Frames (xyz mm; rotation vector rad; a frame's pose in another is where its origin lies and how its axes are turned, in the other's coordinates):
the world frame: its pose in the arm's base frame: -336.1 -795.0 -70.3 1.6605 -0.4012 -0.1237
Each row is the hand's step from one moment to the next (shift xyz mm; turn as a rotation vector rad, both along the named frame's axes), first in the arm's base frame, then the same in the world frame.
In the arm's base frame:
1: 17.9 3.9 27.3 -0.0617 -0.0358 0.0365
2: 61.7 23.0 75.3 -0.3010 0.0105 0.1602
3: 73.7 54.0 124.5 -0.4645 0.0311 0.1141
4: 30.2 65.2 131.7 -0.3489 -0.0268 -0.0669
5: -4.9 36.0 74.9 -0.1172 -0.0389 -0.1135
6: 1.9 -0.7 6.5 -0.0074 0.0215 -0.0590
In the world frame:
1: 19.5 23.1 -12.9 -0.0401 0.0501 0.0480
2: 61.3 60.3 -51.1 -0.2595 0.2125 0.0623
3: 69.7 103.8 -90.6 -0.4256 0.1965 0.1001
4: 26.6 118.1 -88.6 -0.3263 0.0021 0.1431
5: -5.1 71.4 -42.5 -0.1135 -0.0861 0.0885
6: 3.0 6.1 -0.8 -0.0230 -0.0581 -0.0099

